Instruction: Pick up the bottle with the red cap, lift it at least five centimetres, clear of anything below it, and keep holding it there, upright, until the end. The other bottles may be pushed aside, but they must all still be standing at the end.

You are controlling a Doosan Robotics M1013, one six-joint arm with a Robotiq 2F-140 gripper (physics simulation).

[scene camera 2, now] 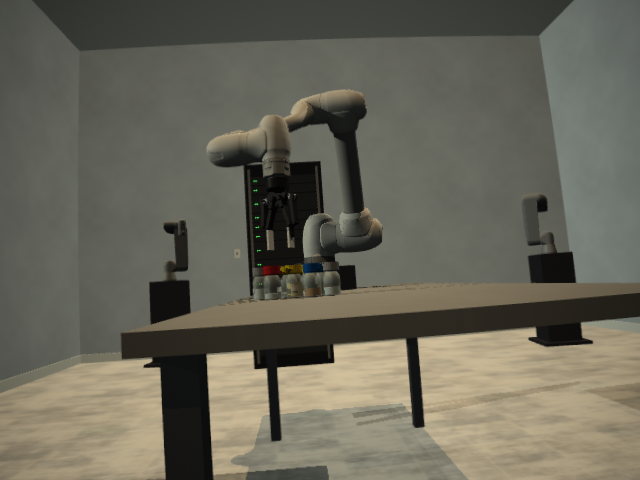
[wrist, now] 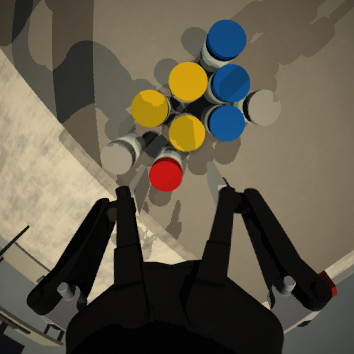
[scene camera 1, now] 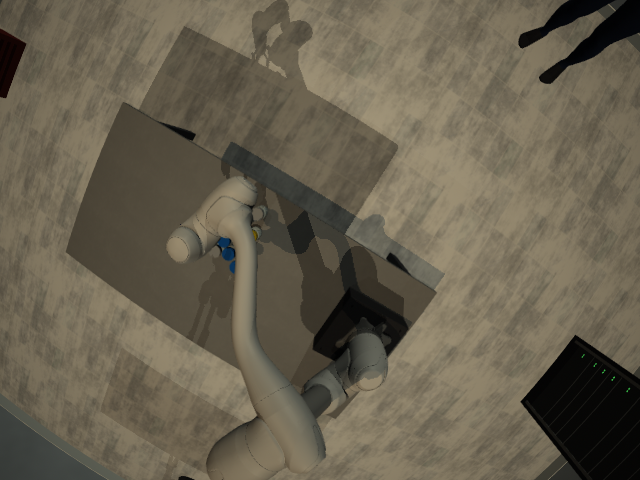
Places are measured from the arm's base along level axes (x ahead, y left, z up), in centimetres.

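Pixels of known places: gripper, fingertip midpoint: (scene camera 2: 281,249) (wrist: 177,173); arm's base, link origin: (scene camera 1: 363,341).
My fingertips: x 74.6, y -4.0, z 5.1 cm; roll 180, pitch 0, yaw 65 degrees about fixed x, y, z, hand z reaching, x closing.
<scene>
For each thing: its top centre in the pictures, then the offset to it from my fingertips.
- red-capped bottle, top centre: (wrist: 165,176) (scene camera 2: 271,266) dx +1.4, dy -3.1, dz -5.4 cm
- yellow-capped bottle, top centre: (wrist: 186,133) (scene camera 2: 293,265) dx -3.0, dy +3.2, dz -5.4 cm
The red-capped bottle (scene camera 2: 271,269) (wrist: 165,174) stands upright on the table at the edge of a tight bottle cluster. It is hidden under the arm in scene camera 1. My gripper (scene camera 2: 280,242) (wrist: 177,173) is partly open, with nothing between its fingers. It points down, well above the caps. In the wrist view the red cap appears between the fingertips, nearer the left one. A yellow-capped bottle (wrist: 187,133) stands close beside the red one, and a grey-capped bottle (wrist: 117,157) stands to its left. All visible bottles are upright.
Two more yellow caps (wrist: 188,81) (wrist: 150,108), several blue-capped bottles (scene camera 1: 228,253) (wrist: 226,123) and another grey-capped bottle (wrist: 263,107) belong to the cluster. The table (scene camera 1: 139,175) (scene camera 2: 413,316) has an edge near the red bottle's side. A black rack (scene camera 2: 284,169) stands behind the arm.
</scene>
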